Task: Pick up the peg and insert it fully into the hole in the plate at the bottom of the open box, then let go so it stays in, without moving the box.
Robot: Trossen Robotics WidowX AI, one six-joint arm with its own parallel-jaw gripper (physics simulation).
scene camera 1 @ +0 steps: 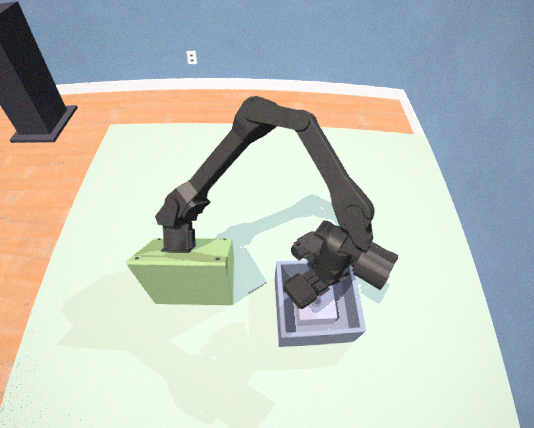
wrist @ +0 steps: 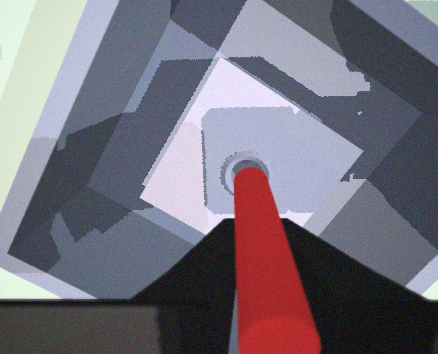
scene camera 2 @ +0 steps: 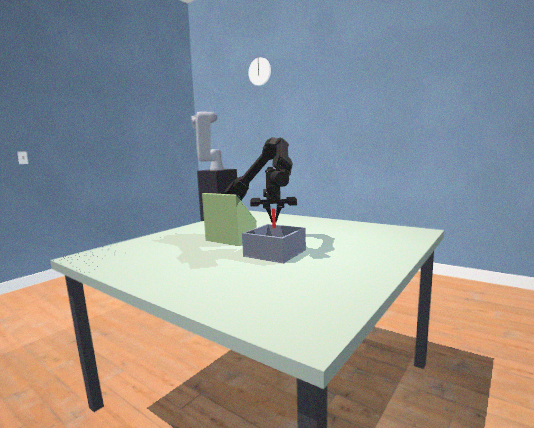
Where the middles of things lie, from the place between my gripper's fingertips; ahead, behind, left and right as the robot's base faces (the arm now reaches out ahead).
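Scene:
Positions from my hand: red peg (wrist: pixel 271 304), 2 cm above it and 1 cm to the left of it; grey-blue box (scene camera 1: pixel 349 326), 8 cm below it; pale square plate (scene camera 1: pixel 322 310), 10 cm below it.

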